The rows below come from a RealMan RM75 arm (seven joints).
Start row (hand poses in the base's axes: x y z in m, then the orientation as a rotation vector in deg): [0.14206 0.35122 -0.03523 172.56 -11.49 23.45]
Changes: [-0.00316 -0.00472 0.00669 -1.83 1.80 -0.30]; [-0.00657 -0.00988 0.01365 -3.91 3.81 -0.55]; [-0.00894 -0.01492 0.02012 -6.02 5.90 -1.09]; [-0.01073 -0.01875 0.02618 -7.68 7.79 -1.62]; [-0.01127 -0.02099 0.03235 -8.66 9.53 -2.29]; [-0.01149 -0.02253 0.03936 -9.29 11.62 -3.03]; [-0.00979 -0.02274 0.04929 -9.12 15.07 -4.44]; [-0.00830 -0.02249 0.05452 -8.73 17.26 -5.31]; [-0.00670 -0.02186 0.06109 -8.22 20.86 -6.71]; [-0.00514 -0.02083 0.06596 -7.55 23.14 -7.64]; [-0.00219 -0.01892 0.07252 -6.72 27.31 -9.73]
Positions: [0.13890 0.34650 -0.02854 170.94 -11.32 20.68]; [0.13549 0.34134 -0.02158 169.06 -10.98 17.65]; [0.13312 0.33630 -0.01511 167.05 -11.06 14.54]; [0.13133 0.33247 -0.00905 165.42 -11.25 11.77]; [0.13079 0.33023 -0.00288 164.37 -11.81 9.22]; [0.13057 0.32869 0.00413 163.61 -12.52 6.17]; [0.13227 0.32848 0.01406 163.37 -14.27 1.09]; [0.13376 0.32873 0.01929 163.40 -15.41 -2.16]; [0.13536 0.32936 0.02586 163.20 -17.18 -7.50]; [0.13692 0.33039 0.03073 163.29 -18.46 -10.93]; [0.13987 0.33230 0.03729 162.77 -21.21 -17.18]
